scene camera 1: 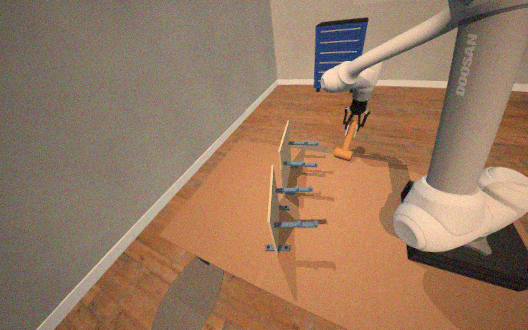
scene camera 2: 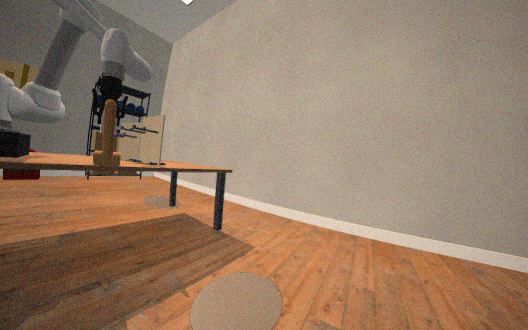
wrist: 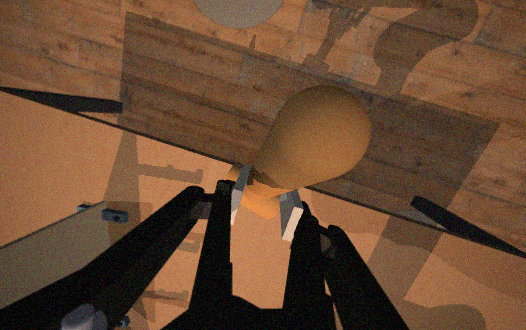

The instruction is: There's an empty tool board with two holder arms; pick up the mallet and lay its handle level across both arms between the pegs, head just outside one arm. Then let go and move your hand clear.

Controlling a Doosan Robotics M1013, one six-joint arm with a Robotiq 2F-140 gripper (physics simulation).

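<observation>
The orange mallet [scene camera 1: 349,139] [scene camera 2: 108,132] [wrist: 322,135] hangs nearly upright, handle end up and head low at the table's edge. Whether the head touches the table is hard to tell. My gripper [scene camera 1: 352,128] [scene camera 2: 108,118] [wrist: 265,183] is shut on the mallet's handle. Two upright tan boards stand in line: the near board [scene camera 1: 273,212] and the far board [scene camera 1: 284,150]. Each has two blue holder arms, such as the near board's arms [scene camera 1: 297,225] [scene camera 1: 295,190] and the far board's arms [scene camera 1: 300,164] [scene camera 1: 303,143]. The mallet is beside the far board, apart from its arms.
The table [scene camera 1: 360,250] [scene camera 2: 200,168] carries the boards and the robot's black base [scene camera 1: 462,280] [scene camera 2: 14,145]. A wall [scene camera 1: 125,90] runs behind the boards. A blue cabinet [scene camera 1: 340,45] stands on the floor beyond the table. A black rack [scene camera 2: 90,130] stands behind in scene camera 2.
</observation>
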